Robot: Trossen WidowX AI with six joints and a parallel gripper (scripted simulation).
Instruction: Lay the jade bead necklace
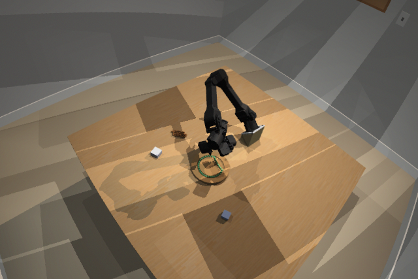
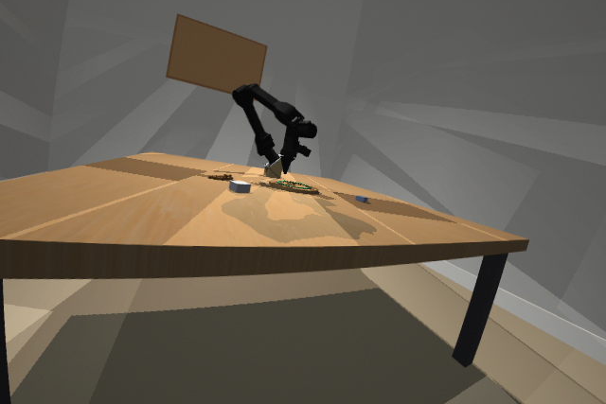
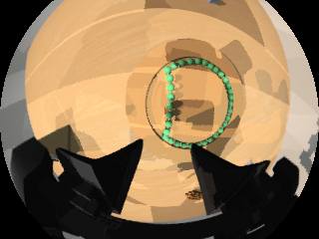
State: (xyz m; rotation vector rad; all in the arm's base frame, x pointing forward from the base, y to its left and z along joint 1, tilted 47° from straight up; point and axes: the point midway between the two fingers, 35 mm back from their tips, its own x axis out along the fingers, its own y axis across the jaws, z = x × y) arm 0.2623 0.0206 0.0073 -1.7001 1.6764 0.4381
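My gripper tip is now 50 mm short of the round wooden bead board, 40 mm above it and 30 mm to the right of it. The rest, counted from my gripper tip: blue block 290 mm to the left, 140 mm ahead, 40 mm below; then pale grey block 250 mm ahead, 180 mm to the right, 40 mm below.
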